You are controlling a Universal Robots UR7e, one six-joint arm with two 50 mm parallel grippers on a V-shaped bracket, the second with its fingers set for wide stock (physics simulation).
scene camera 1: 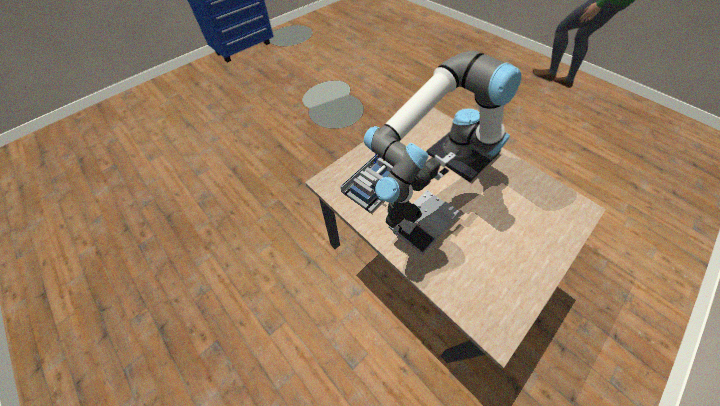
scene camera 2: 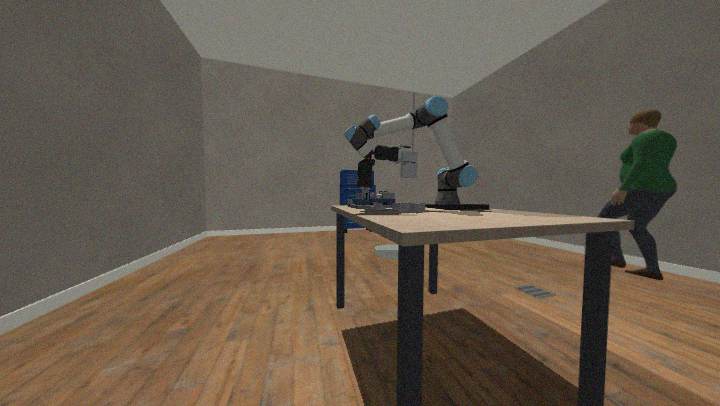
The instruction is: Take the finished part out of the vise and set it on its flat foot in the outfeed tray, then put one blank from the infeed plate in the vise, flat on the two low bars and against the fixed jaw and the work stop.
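Frame: origin at the arm's base, x right, y ahead, z up, level; metres.
Where they show: hand, tool point: (scene camera 1: 397, 229) (scene camera 2: 365, 196); arm's base, link origin: (scene camera 1: 456, 149) (scene camera 2: 447, 204).
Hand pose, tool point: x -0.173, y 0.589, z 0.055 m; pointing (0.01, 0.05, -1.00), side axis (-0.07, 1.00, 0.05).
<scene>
Each offset is from my tool point to the top centre of the thing. Level surfaces: height alone.
The vise @[dz +0.022, dx +0.286, dy -0.123 m] (scene camera 1: 364, 189) (scene camera 2: 385, 201) sits at the left of the table, blue with pale bars, partly behind the arm in the scene camera 1 view. My downward gripper (scene camera 1: 395, 228) (scene camera 2: 366, 194) is low at the near left end of the dark outfeed tray (scene camera 1: 417, 236). Its fingers are small and partly covered, so neither their opening nor a finished part between them can be made out. The other gripper on the bracket points sideways, high above the table. The grey infeed plate @[dz -0.069, dx -0.011, dy -0.215 m] (scene camera 1: 427, 201) lies beside the tray, largely in the arm's shadow; its blanks are hard to make out.
The arm's base stands on a black plate (scene camera 1: 472, 175) at the back of the wooden table @[dz -0.077 m] (scene camera 1: 524, 282) (scene camera 2: 484, 225). A person in green (scene camera 2: 650, 156) stands beyond the table. A blue drawer cabinet (scene camera 1: 236, 25) stands by the wall.
</scene>
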